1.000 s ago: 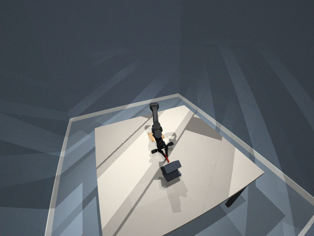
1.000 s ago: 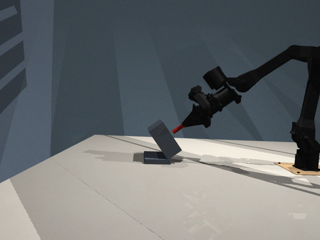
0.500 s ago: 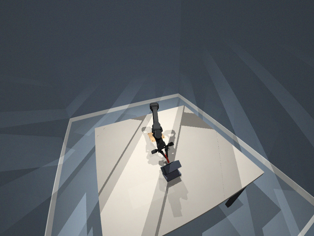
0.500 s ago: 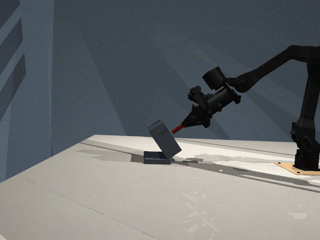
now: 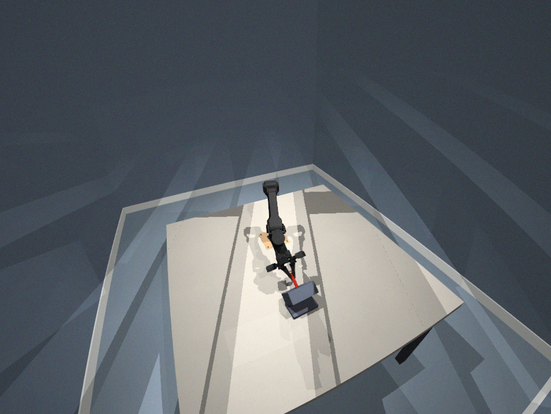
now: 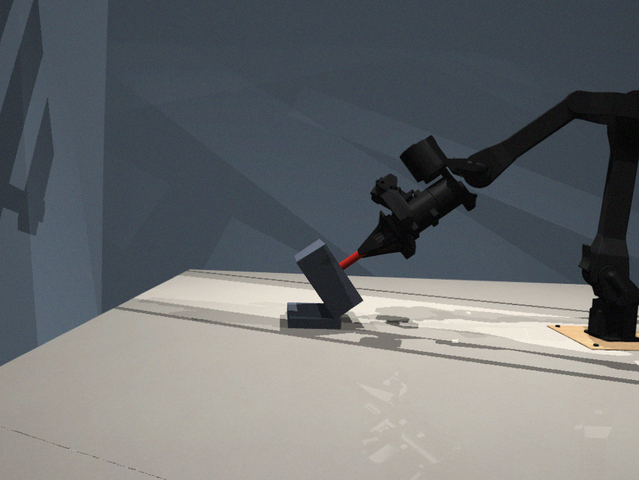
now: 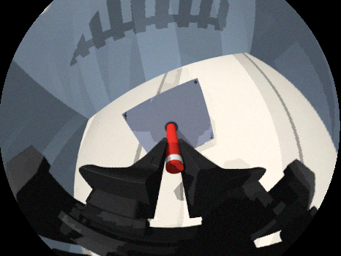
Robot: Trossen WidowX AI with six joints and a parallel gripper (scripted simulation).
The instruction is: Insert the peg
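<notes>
The sloped panel lies 50 mm ahead of my gripper tip and 40 mm below it. Also, from my gripper tip: dark base block: 80 mm ahead, 110 mm below; then red round peg: 10 mm behind, 10 mm above.
</notes>
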